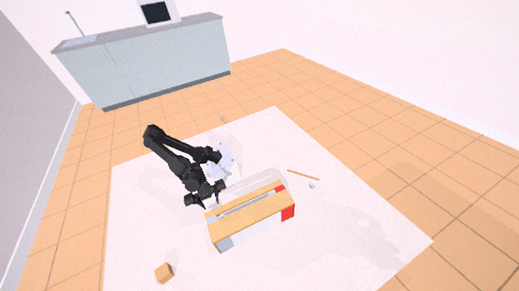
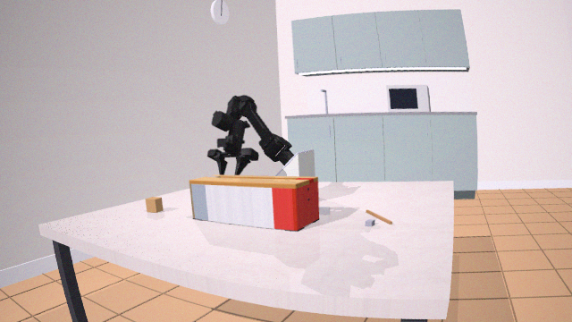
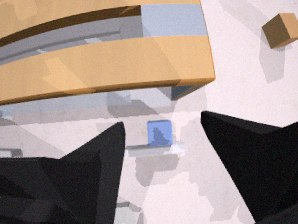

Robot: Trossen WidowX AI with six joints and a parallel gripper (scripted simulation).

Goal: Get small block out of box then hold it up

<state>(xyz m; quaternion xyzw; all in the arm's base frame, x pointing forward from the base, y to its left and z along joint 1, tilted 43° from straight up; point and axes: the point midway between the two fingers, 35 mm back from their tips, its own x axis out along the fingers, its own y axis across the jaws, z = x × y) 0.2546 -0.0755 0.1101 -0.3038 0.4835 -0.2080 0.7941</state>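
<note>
The blue block lies 10 cm below my gripper tip and 2 cm behind it. Round my gripper tip: tan cube: 28 cm to the right, 12 cm ahead, 9 cm below; then box: 15 cm to the left, 7 cm ahead, 5 cm below; then thin wooden stick: 52 cm to the left, 11 cm below, 2 cm ahead.
</note>
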